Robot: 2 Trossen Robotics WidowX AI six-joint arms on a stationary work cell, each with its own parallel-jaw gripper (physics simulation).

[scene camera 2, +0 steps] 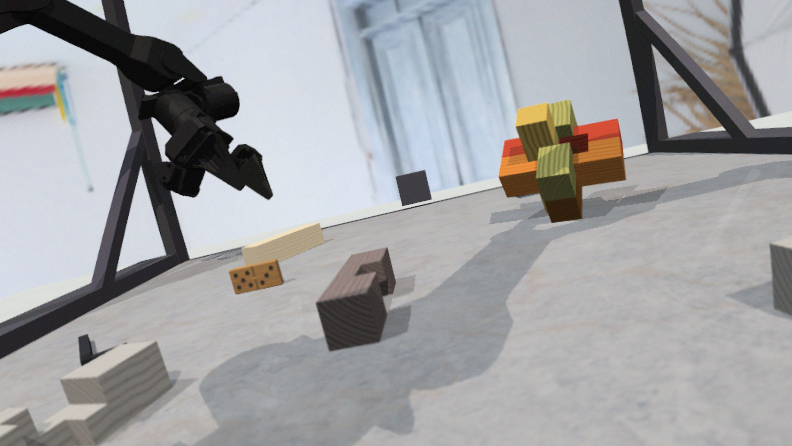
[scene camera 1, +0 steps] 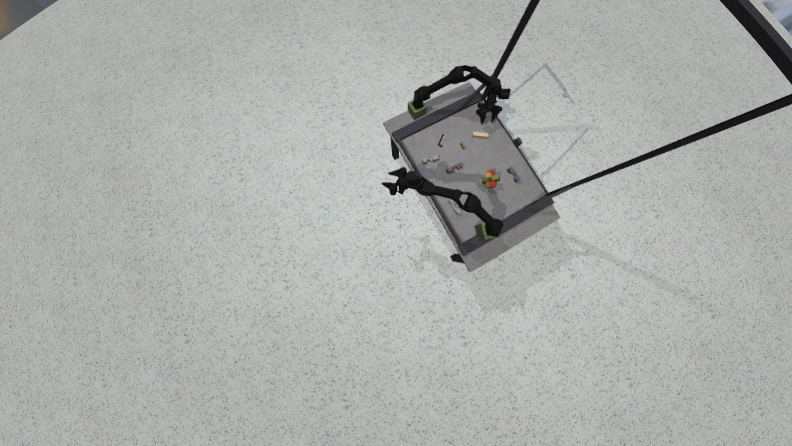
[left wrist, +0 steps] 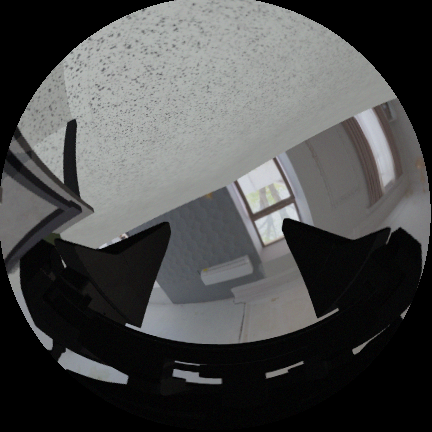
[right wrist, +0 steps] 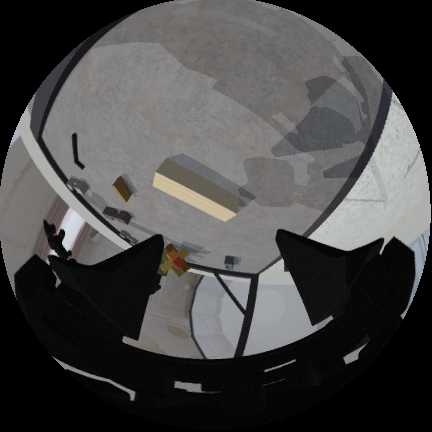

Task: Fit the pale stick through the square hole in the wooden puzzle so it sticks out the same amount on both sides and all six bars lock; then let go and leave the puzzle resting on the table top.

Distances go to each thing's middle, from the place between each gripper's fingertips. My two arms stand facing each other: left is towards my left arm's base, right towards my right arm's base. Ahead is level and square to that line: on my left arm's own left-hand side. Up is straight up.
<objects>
The pale stick [scene camera 2: 290, 243] lies 70 mm below my right hand, 40 mm ahead of it and 30 mm to the left of it.
My left gripper is now 770 mm past the pale stick, 200 mm above it and 70 mm to the left of it.
</objects>
